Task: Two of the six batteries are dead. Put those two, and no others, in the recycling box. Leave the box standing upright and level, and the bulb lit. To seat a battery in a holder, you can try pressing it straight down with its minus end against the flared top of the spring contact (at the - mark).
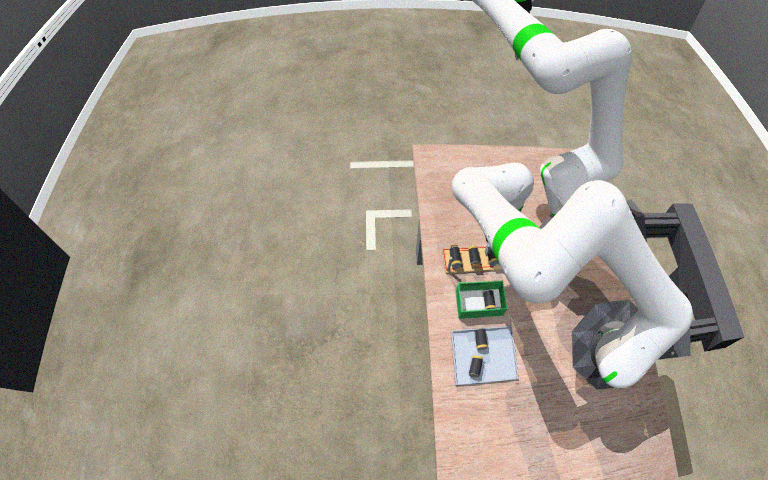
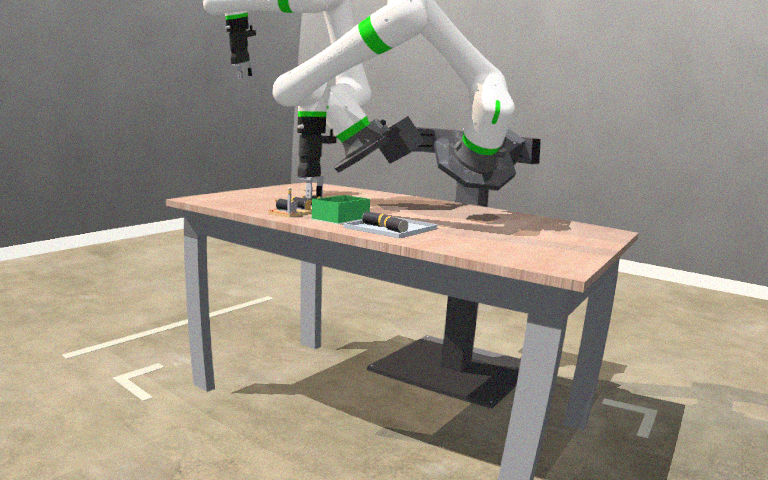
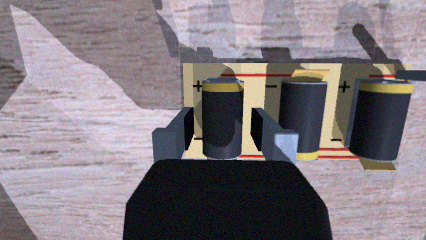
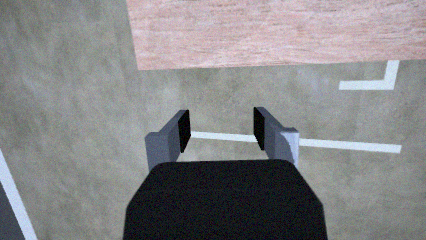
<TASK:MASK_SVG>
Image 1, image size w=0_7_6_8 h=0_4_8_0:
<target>grey tray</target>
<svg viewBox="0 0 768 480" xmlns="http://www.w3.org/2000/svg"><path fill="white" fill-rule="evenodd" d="M512 326L484 328L486 329L488 345L485 350L477 350L475 340L476 329L451 330L455 386L518 380ZM474 355L483 356L479 377L469 376L470 365Z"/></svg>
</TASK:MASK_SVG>
